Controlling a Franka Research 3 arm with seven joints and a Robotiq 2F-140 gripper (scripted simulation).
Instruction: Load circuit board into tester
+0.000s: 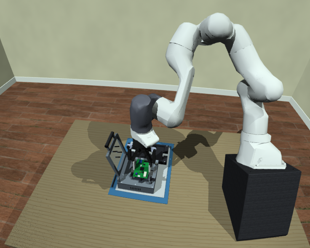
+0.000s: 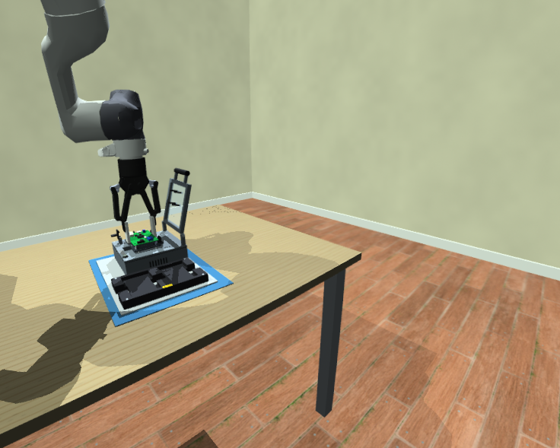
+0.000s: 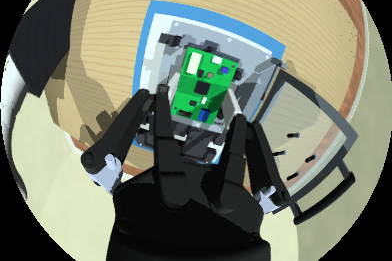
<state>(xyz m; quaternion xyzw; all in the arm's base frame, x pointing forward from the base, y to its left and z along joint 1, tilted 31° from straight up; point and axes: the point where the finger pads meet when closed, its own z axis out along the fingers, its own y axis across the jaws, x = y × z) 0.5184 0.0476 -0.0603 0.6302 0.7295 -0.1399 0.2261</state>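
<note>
Now: hand 20 mm above the green circuit board. Round my hand: lid (120 mm ahead, 80 mm above, 10 mm to the left).
</note>
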